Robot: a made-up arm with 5 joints.
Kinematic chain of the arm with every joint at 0, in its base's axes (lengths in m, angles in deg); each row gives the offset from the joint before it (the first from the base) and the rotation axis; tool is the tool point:
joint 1: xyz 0 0 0.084 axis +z
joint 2: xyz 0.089 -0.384 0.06 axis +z
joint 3: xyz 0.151 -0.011 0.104 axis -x
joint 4: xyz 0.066 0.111 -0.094 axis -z
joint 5: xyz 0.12 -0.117 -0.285 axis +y
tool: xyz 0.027 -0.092 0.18
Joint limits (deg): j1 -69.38..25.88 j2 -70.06..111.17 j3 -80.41..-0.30 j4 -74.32..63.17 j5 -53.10..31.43
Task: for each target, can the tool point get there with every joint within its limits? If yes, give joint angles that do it. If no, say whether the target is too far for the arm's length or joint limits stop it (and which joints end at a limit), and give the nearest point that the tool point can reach.
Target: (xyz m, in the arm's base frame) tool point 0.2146 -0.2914 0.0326
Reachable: yes | joints -0.50 9.75 -43.79 32.94 -32.39
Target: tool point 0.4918 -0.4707 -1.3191
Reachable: no: too far | nearest point 0.4458 -0.4398 -0.0667 | short by 1.254 m
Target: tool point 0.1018 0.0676 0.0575
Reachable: yes | joints 14.66 73.96 -47.76 -8.07 7.37
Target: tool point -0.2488 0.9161 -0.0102
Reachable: no: joint limits stop it (at a limit: joint 1, joint 2, joint 4, joint 5) | nearest point -0.1962 0.3576 0.1348 | short by 0.579 m
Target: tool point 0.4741 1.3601 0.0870
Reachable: no: too far | nearest point 0.3284 0.2877 0.1894 | short by 1.087 m
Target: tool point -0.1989 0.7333 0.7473
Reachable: no: joint limits stop it (at a limit: joint 1, joint 2, joint 4, joint 5) | nearest point -0.1552 0.3117 0.4771 | short by 0.503 m
